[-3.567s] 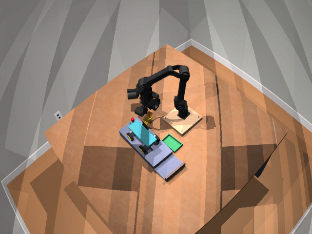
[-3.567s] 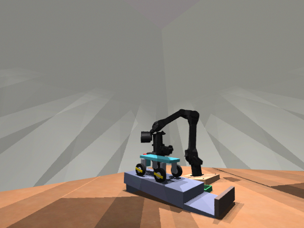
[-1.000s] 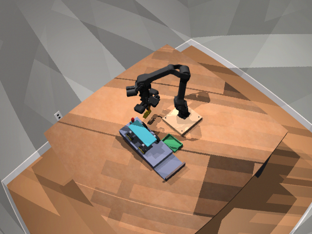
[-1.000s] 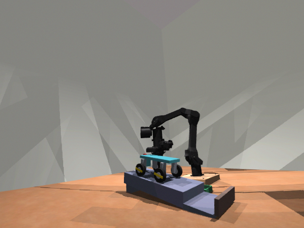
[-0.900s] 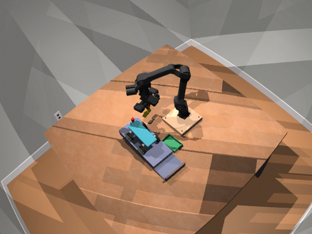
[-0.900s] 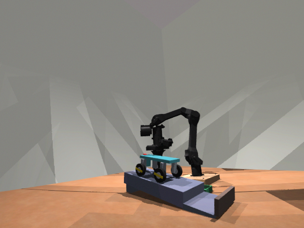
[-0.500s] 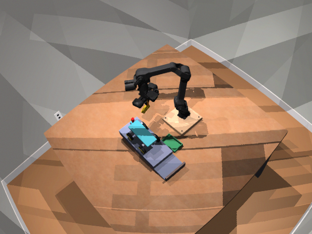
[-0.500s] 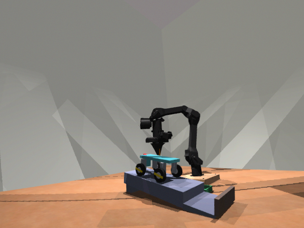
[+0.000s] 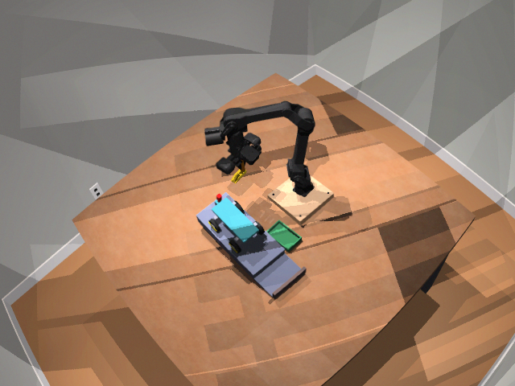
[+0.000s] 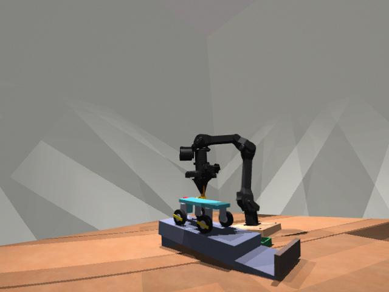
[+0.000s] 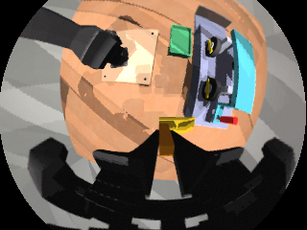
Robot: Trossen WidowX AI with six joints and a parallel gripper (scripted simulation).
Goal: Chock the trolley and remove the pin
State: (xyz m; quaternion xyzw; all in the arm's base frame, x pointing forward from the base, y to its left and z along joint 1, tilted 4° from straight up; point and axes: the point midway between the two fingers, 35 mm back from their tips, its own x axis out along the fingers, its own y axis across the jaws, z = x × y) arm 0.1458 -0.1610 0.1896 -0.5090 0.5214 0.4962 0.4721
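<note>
My gripper tip is now 2 cm short of the yellow chock and 1 cm above it. Round my gripper tip: dark stop wall: 22 cm ahead, 39 cm to the left, 14 cm below; trolley: 18 cm ahead, 11 cm to the left, 6 cm below; green tray: 7 cm ahead, 24 cm to the left, 18 cm below.
</note>
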